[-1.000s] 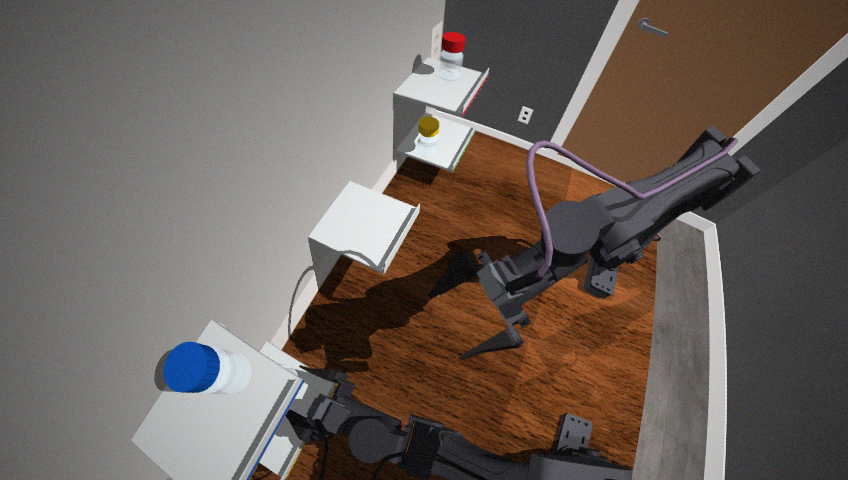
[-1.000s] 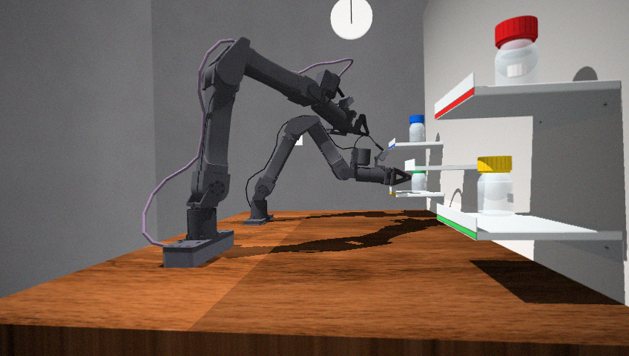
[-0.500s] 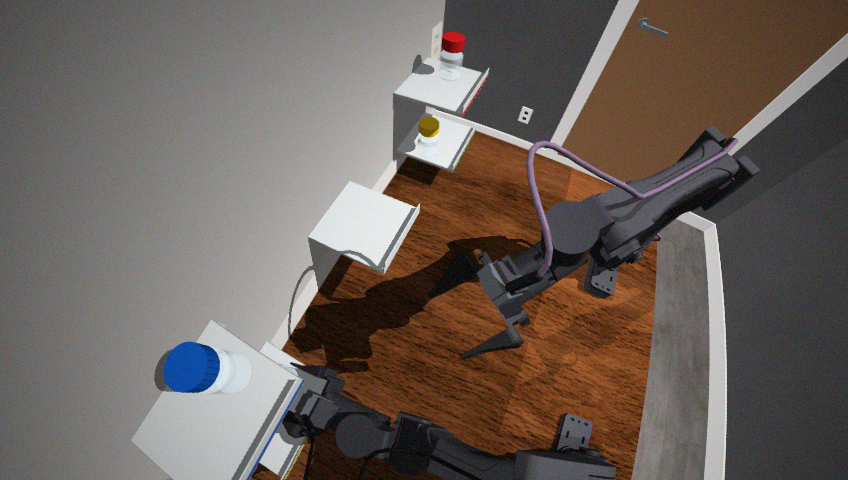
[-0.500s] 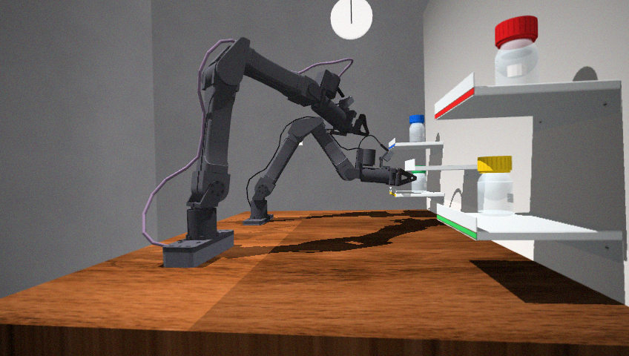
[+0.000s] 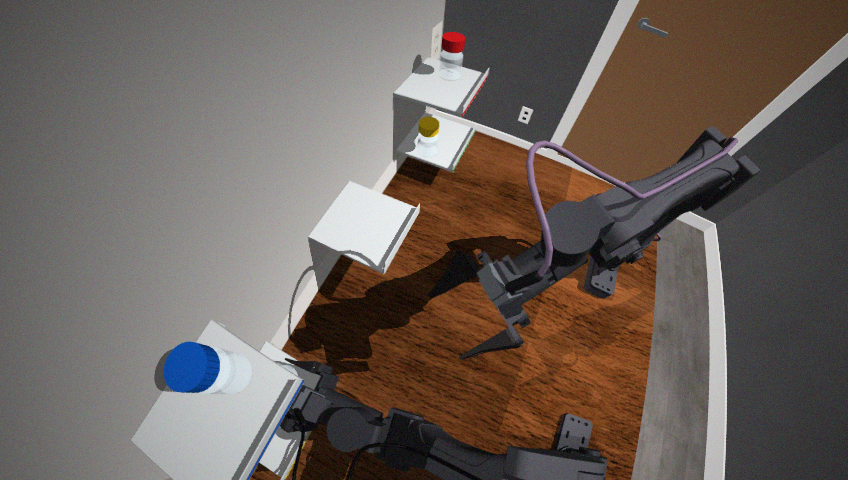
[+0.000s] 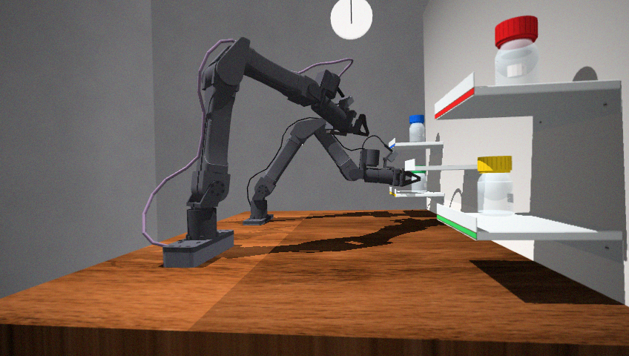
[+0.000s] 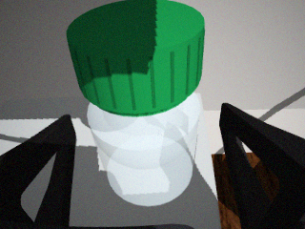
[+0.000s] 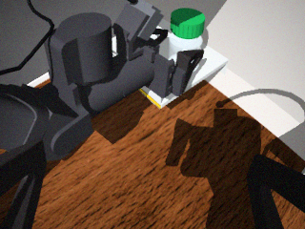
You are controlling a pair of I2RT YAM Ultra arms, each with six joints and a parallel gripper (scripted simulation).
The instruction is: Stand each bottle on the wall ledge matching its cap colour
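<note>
The green-capped bottle is 1 cm below my left hand and 1 cm ahead of it. From my left hand the other things lie so: blue-capped bottle: 18 cm above, 1 cm ahead; yellow-capped bottle: 67 cm to the right, 2 cm behind, 1 cm below; wall: 35 cm to the right, 30 cm above, 9 cm ahead.
</note>
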